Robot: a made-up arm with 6 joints.
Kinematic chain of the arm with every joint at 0, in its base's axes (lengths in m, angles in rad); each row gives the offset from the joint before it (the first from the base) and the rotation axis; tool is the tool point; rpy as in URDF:
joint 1: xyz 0 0 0.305 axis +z
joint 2: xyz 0 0 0 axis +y
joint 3: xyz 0.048 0 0.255 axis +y
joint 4: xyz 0.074 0 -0.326 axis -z
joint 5: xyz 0 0 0 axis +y
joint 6: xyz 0.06 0 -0.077 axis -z
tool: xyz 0 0 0 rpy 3.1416 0 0
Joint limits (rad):
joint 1: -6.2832..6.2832
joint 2: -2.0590..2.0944
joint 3: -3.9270..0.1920
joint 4: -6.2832..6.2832
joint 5: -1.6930..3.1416
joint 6: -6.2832..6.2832
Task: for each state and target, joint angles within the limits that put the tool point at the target. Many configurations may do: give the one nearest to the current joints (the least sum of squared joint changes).
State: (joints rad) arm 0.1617 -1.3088 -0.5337 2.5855 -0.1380 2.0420
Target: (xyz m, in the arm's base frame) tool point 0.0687 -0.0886 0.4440
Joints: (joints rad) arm -0.3380 -1.5731 -0.2371 2.4109 -0.5415 2.0420
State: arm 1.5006 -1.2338 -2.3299 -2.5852 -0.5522 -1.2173
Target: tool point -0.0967 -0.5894 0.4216
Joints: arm 1.4955 -1.7678 -2.6106 -2.5457 -0.5949 -1.2173
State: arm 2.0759 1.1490 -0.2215 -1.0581 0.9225 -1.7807
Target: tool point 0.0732 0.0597 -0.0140
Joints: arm 1.4470 1.2537 -0.6213 -1.3039 1.4278 -1.7807
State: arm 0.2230 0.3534 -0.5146 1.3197 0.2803 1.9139
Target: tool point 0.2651 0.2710 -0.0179
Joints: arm 0.8493 1.0519 -1.1793 1.2599 0.4446 1.9139
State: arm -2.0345 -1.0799 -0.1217 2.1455 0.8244 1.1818
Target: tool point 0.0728 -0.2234 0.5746
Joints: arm -1.3928 -0.9781 -0.5763 2.1320 1.0607 1.1818
